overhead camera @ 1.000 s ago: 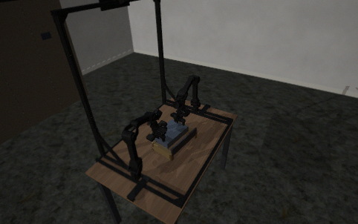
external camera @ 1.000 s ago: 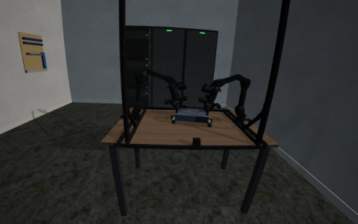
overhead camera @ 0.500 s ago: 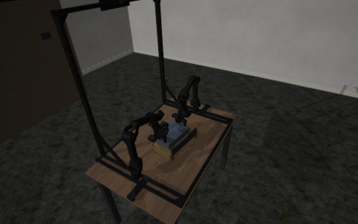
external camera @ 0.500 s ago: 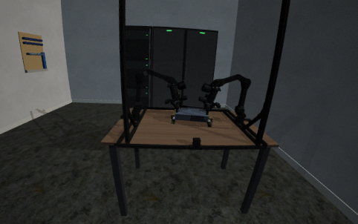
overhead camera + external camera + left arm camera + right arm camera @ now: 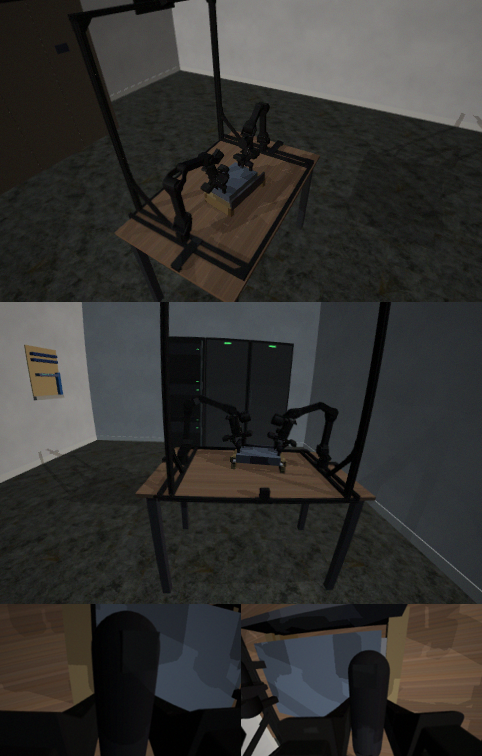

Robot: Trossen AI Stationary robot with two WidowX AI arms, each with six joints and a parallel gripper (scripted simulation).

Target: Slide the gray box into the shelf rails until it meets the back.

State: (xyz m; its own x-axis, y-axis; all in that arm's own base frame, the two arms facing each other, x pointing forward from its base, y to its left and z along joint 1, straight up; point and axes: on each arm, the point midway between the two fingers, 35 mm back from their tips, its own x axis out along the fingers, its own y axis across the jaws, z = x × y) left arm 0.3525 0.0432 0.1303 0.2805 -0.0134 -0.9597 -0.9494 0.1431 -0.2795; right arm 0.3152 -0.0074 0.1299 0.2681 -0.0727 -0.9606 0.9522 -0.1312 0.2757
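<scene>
The gray box lies 120 mm to the left of my right hand, 50 mm below it and 20 mm ahead of it. From my right hand the other things lie so: dark bar 140 mm ahead, 100 mm to the left, 70 mm below.
My left gripper is now 120 mm to the left of the gray box, 50 mm above it and 20 mm past it. Also, from my left hand: dark bar: 150 mm to the right, 110 mm ahead, 70 mm below.
</scene>
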